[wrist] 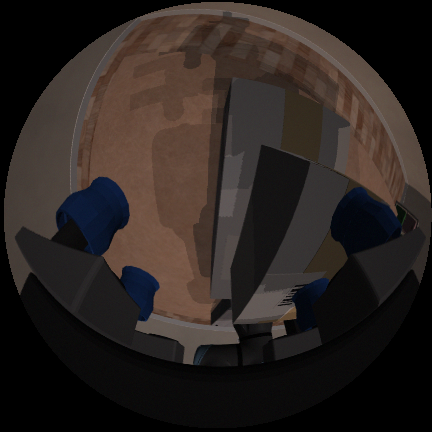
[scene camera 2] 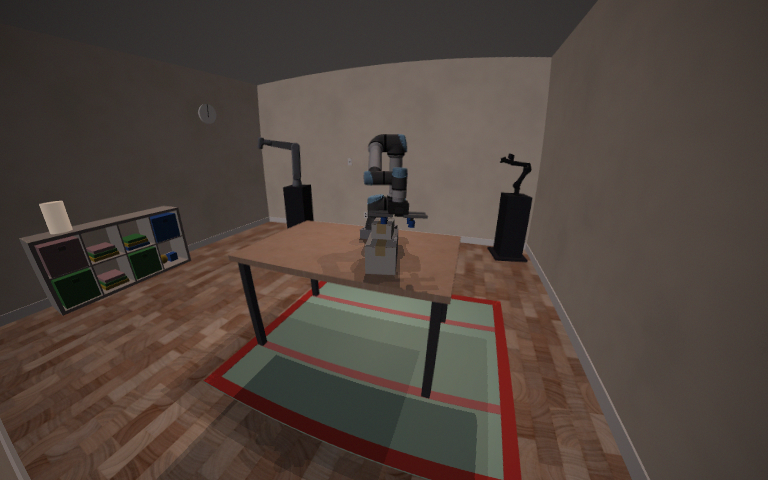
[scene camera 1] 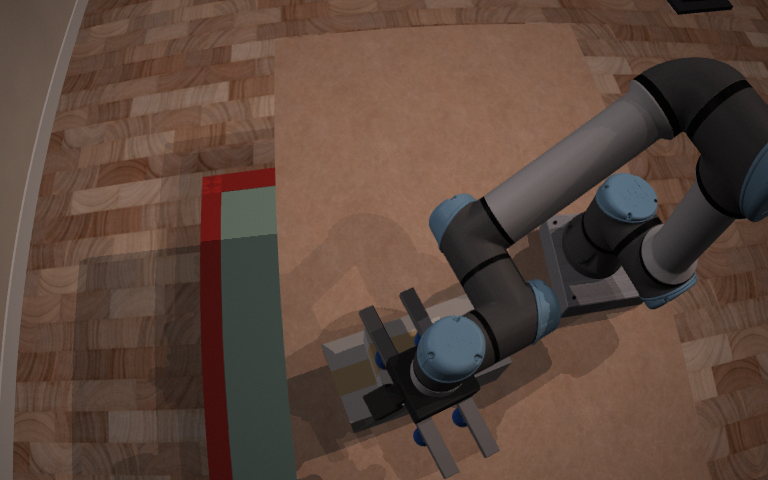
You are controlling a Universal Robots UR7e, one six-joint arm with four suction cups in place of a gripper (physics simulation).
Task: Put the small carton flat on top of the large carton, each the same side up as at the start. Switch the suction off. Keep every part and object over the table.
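Frame: origin at the arm's base, x ahead, y left, z up, level; millimetres.
Where they show: hand at its tool point: (wrist: 224,256) (scene camera 2: 397,224); arm's base at its link origin: (scene camera 1: 593,246).
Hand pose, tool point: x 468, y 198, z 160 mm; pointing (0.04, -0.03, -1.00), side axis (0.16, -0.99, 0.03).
Each offset is from my tool point to the top centre of the thing. Level surfaces: height alone.
The large grey carton {dz -74, dx -17, dy -76 mm} (scene camera 1: 353,378) (scene camera 2: 380,263) (wrist: 255,112) lies flat on the table, its tan tape strip on top. My gripper (scene camera 1: 420,388) (scene camera 2: 397,221) (wrist: 230,257) is over it, with four blue suction cups. The two cups on one side hold the small carton {dz +18, dx -11, dy -74 mm} (scene camera 1: 400,343) (scene camera 2: 382,229) (wrist: 307,212) by its taped top; the other two cups bear on nothing. The small carton looks level and is low over the large carton, lengthwise along it. Whether the two touch cannot be told. The arm and gripper hide much of both cartons in scene camera 1.
The brown table {dz -224 mm} (scene camera 1: 453,113) (scene camera 2: 317,243) carries the arm's base plate (scene camera 1: 606,294) beyond the cartons. A green and red mat (scene camera 1: 249,316) (scene camera 2: 362,362) lies on the floor. A shelf unit and two other arms on black pedestals stand away from the table.
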